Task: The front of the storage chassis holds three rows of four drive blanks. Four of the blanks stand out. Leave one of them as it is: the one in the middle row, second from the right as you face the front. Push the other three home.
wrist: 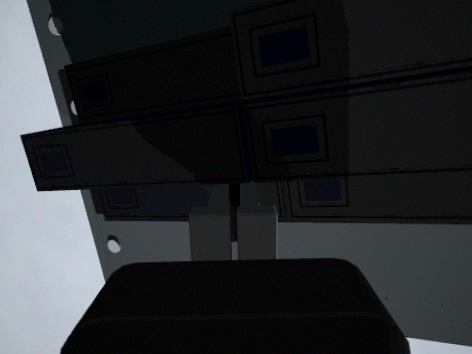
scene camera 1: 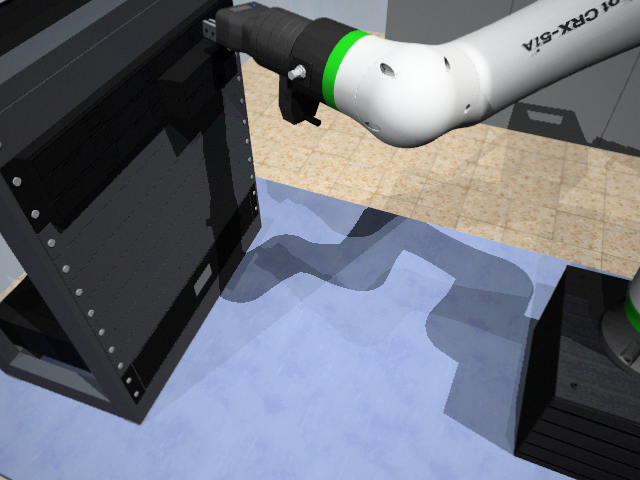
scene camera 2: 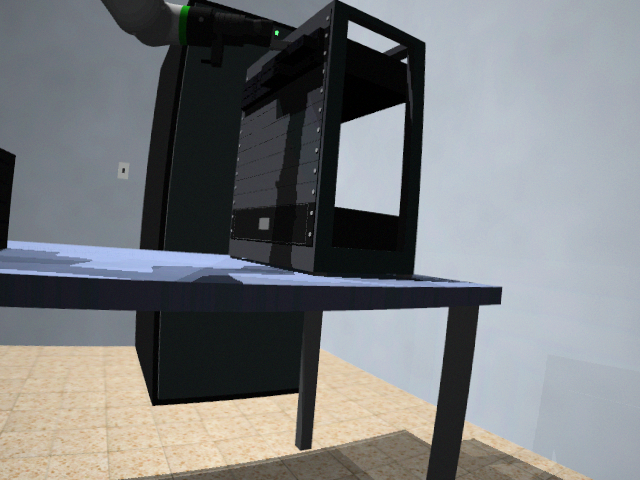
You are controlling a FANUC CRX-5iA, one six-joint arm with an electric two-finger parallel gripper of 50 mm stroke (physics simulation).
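Places are measured from the arm's base along level axes (x ahead, y left, z up), in metres.
Pixels of known places: gripper, between the fingertips: point(wrist: 236, 188) point(scene camera 1: 207, 27).
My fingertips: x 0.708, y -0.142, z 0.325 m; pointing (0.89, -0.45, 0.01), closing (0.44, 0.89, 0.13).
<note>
For each thing: its top centre in the pictures, then the offset to it from my fingertips.
- middle-row rightmost blank, centre of its top: point(wrist: 197, 154) point(scene camera 2: 314, 50) dx +0.026, dy -0.035, dz -0.012 m
- bottom-row blank, centre of its top: point(wrist: 416, 68) point(scene camera 1: 168, 75) point(scene camera 2: 290, 75) dx +0.033, dy +0.074, dz -0.040 m
- bottom-row rightmost blank, centre of its top: point(wrist: 216, 97) dx +0.061, dy -0.038, dz -0.040 m
- top-row rightmost blank, centre of its top: point(wrist: 230, 184) dx +0.060, dy -0.038, dz +0.017 m
The storage chassis point(scene camera 1: 85, 139) point(wrist: 320, 240) has dark drive blanks at the top of the rack. The wrist view is upside down, its left being the front's right. There the middle-row rightmost blank point(wrist: 120, 150) stands out. The middle-row blank second from right point(wrist: 390, 140) also stands out, as does the bottom-row blank point(wrist: 390, 45) above it in the picture. The bottom-row rightmost blank point(wrist: 160, 75) and top-row rightmost blank point(wrist: 155, 202) sit further back. A fourth standing blank cannot be made out. My gripper point(scene camera 1: 205, 29) point(scene camera 2: 289, 45) point(wrist: 236, 188) is shut and empty near the top-row rightmost blank; contact cannot be told.
The open-sided rack point(scene camera 2: 326, 155) stands on the blue table point(scene camera 1: 289, 413) point(scene camera 2: 403, 297). Its right upright has a column of screws. The arm's black base point(scene camera 1: 578, 356) is at the right in scene camera 1. A tall dark cabinet point(scene camera 2: 201, 155) stands behind.
</note>
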